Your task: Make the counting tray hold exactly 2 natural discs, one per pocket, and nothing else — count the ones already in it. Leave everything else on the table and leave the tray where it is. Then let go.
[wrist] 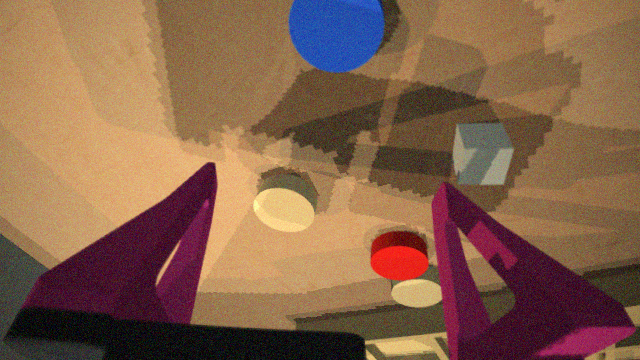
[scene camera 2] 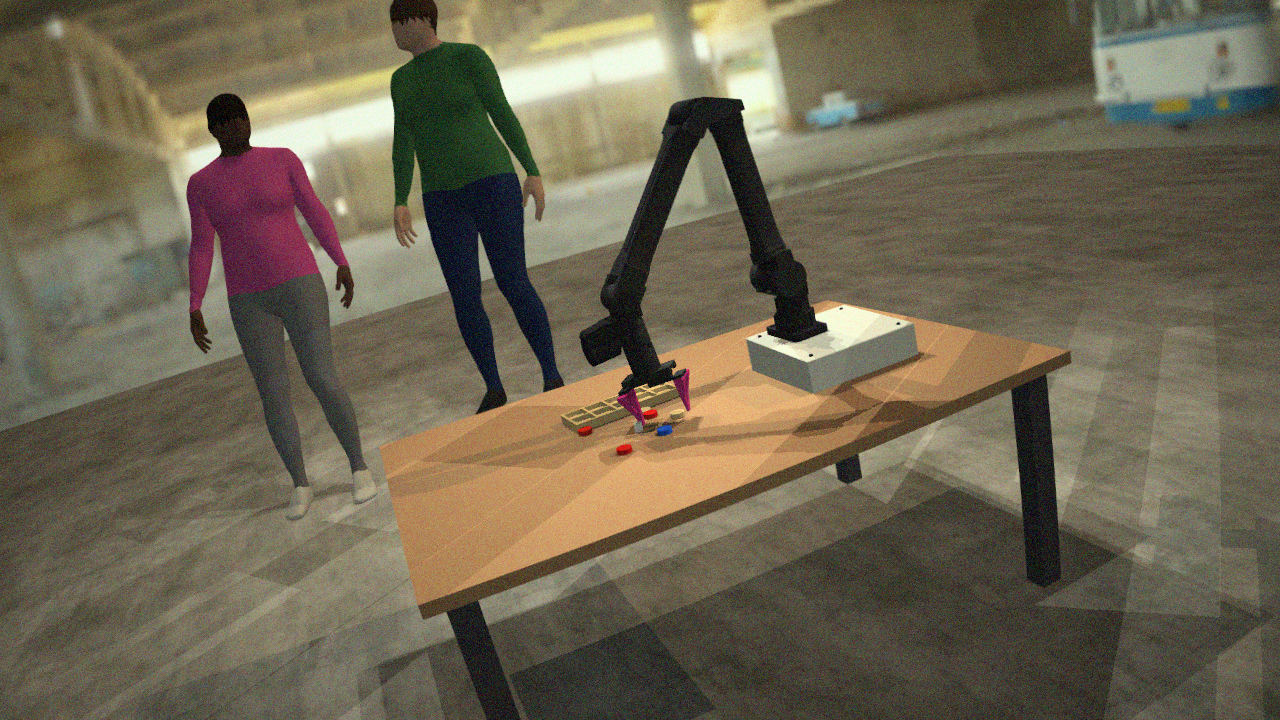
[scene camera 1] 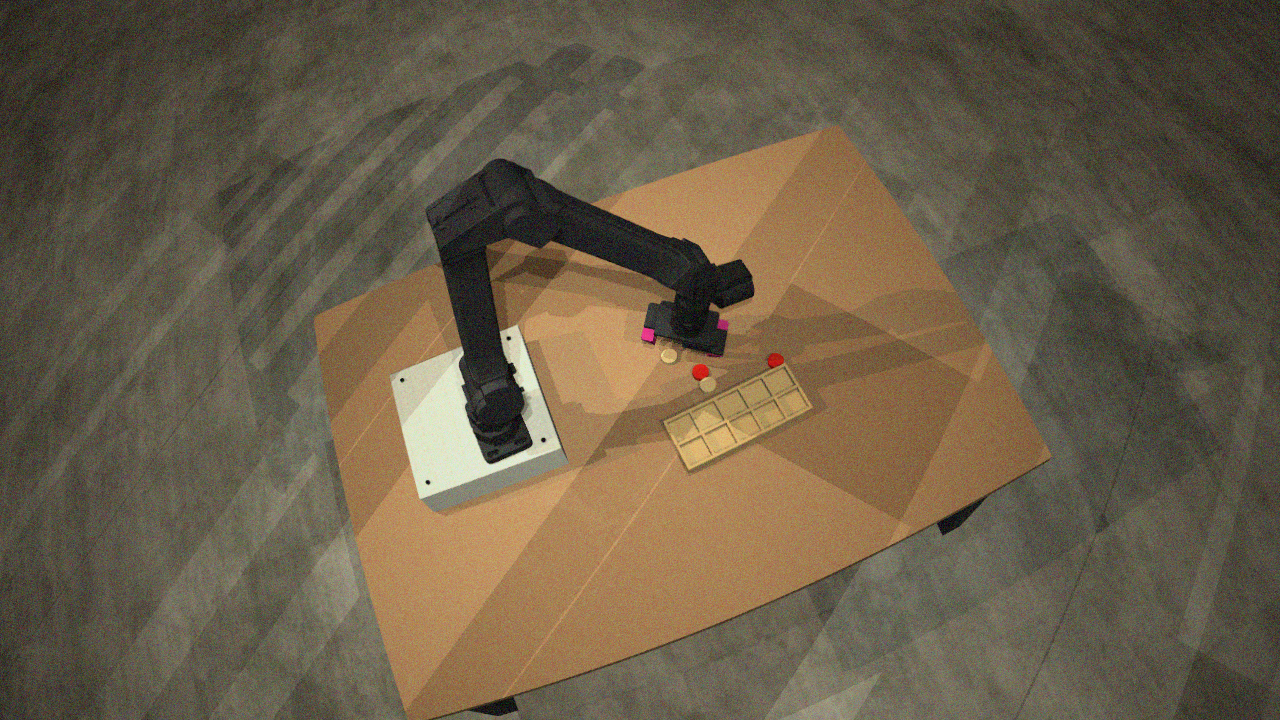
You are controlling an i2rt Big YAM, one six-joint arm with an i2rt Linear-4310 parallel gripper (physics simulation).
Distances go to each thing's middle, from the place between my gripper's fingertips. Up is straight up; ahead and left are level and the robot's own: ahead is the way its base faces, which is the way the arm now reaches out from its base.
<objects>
The white cube [wrist: 482, 152] is 60 mm ahead of my hand and 10 mm to the right of it. The rest, counted from my hand: blue disc [wrist: 334, 43] (30 mm ahead, 60 mm to the left); counting tray [scene camera 1: 723, 424] (30 mm ahead, 170 mm to the right).
</objects>
